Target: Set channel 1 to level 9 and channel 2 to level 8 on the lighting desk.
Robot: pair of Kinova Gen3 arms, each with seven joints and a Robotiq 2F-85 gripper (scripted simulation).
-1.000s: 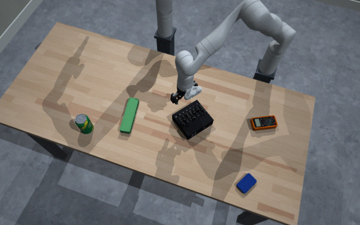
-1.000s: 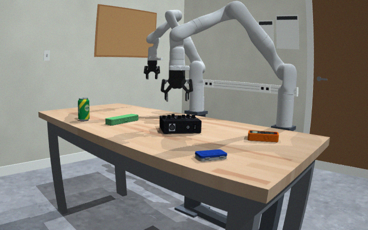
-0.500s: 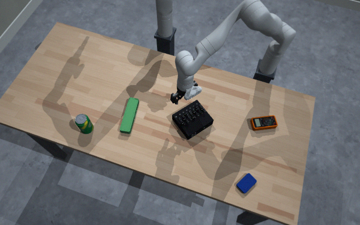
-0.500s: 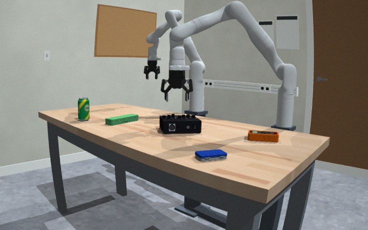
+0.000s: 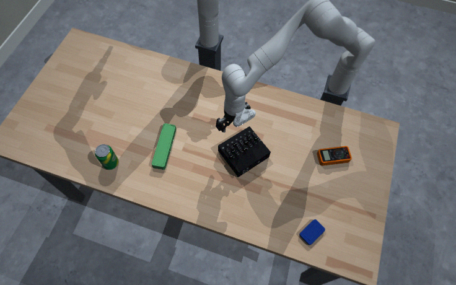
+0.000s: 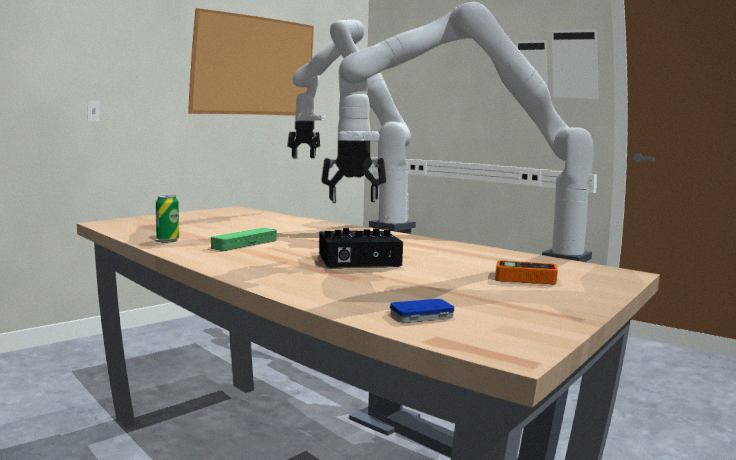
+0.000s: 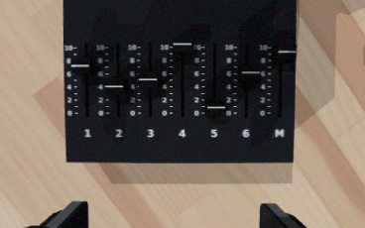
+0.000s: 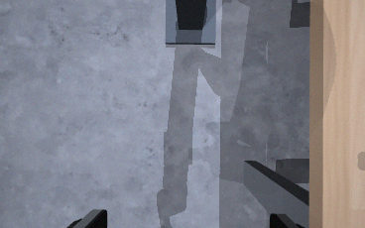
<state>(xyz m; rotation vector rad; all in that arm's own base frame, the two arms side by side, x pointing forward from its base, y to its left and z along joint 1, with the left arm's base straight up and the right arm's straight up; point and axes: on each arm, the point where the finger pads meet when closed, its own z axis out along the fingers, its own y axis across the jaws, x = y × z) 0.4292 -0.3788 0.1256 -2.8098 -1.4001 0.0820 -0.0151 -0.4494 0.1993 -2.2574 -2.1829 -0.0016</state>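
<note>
My left gripper is now 8 cm to the right of the channel 2 fader and 6 cm above it. The rest, counted from my left hand: channel 3 fader 7 cm to the left, 6 cm below, 2 cm ahead; channel 4 fader 8 cm to the left, 6 cm below, 5 cm ahead; channel 5 fader cap 6 cm below, 5 cm ahead, 3 cm to the left.
</note>
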